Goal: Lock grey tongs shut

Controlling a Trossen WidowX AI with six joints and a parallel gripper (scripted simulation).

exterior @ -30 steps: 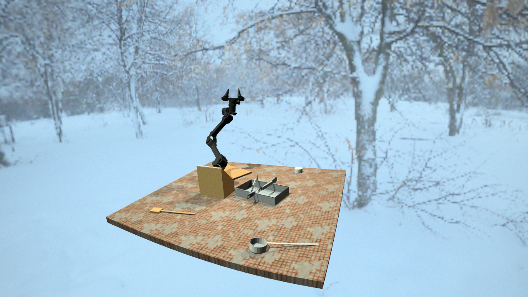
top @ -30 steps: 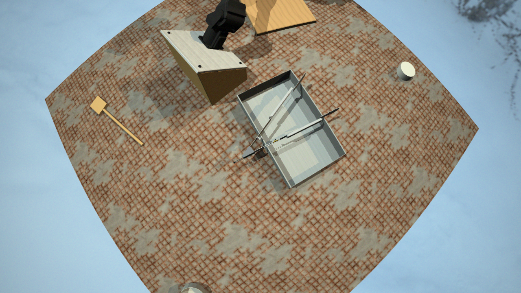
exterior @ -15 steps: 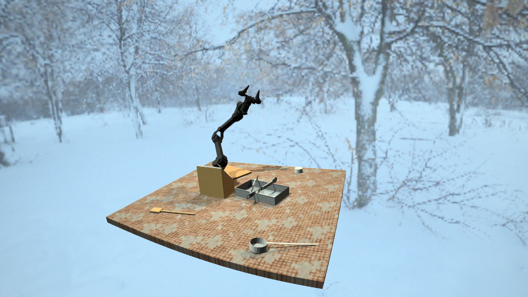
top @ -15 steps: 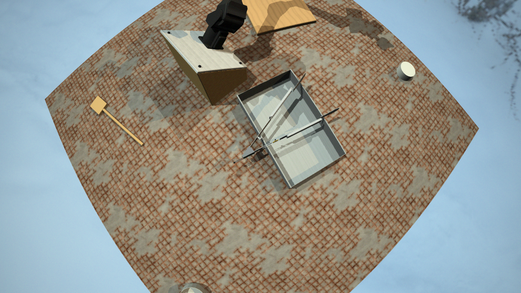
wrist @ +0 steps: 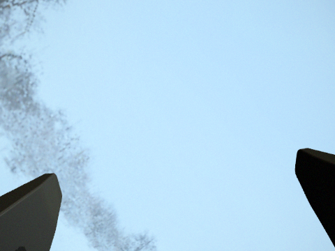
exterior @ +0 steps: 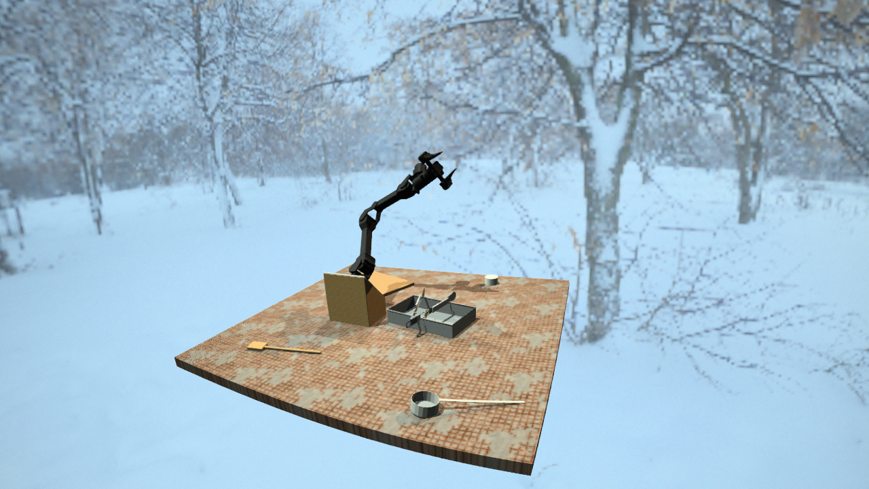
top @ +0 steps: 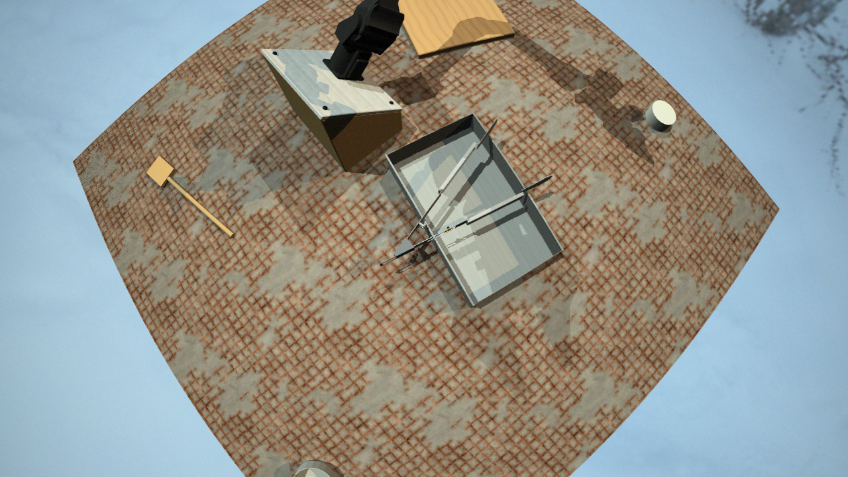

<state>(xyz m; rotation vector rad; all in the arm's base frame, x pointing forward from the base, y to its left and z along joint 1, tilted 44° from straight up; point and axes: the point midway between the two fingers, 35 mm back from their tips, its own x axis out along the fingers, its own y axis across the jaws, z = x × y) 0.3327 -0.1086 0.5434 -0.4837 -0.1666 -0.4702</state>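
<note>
Right now my gripper tip is 2 cm short of the yellow piece, 32 cm to the left of it and 55 cm above it. Also, from my gripper tip: wooden board (47 cm behind, 5 cm to the left, 61 cm below); small white cylinder (9 cm ahead, 26 cm to the left, 60 cm below); grey roasting tin (1 cm ahead, 25 cm to the right, 59 cm below).
</note>
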